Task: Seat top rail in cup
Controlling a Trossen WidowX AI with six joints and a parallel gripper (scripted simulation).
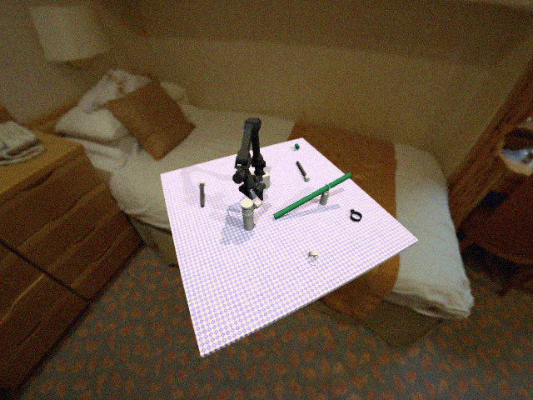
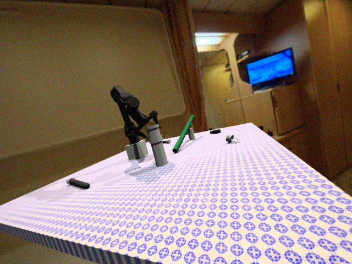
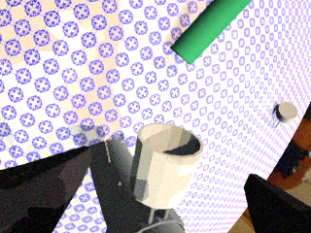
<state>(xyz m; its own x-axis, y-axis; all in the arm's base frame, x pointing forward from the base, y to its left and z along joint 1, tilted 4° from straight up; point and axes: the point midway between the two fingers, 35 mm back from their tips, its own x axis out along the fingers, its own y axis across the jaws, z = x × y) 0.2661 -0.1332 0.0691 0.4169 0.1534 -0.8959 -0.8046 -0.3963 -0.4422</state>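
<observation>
Now: gripper tip 2 cm short of the rail-end cup, 2 cm to the left of it and 2 cm above it. Also, from my gripper tip: loop cap: 6 cm ahead, 45 cm to the left, 5 cm below.
</observation>
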